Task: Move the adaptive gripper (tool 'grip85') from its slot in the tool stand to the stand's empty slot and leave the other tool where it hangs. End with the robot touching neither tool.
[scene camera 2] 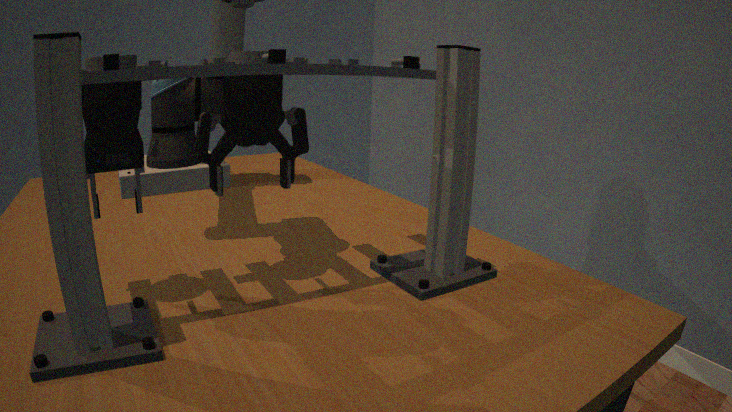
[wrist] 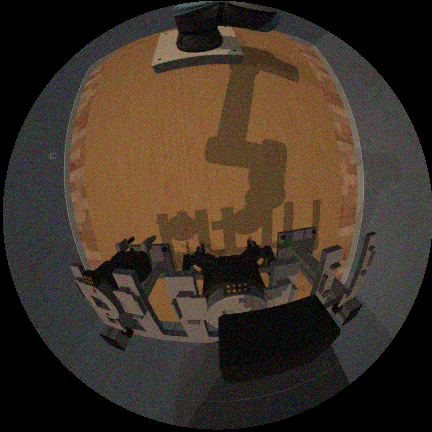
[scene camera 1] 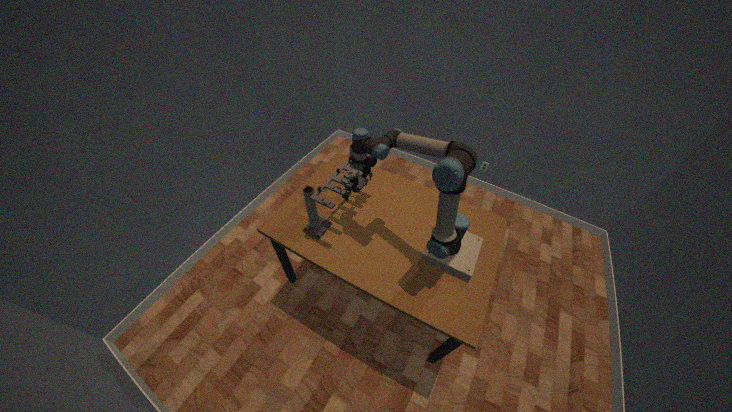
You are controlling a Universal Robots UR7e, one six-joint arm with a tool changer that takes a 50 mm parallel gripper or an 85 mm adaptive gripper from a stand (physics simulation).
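Grippers visible: a parallel gripper [scene camera 2: 110, 111], which also appears in the wrist view [wrist: 99, 287], and an adaptive gripper [scene camera 2: 252, 113], which appears in the wrist view [wrist: 231, 283] too. A tool stand [wrist: 116, 332] is visible as well.
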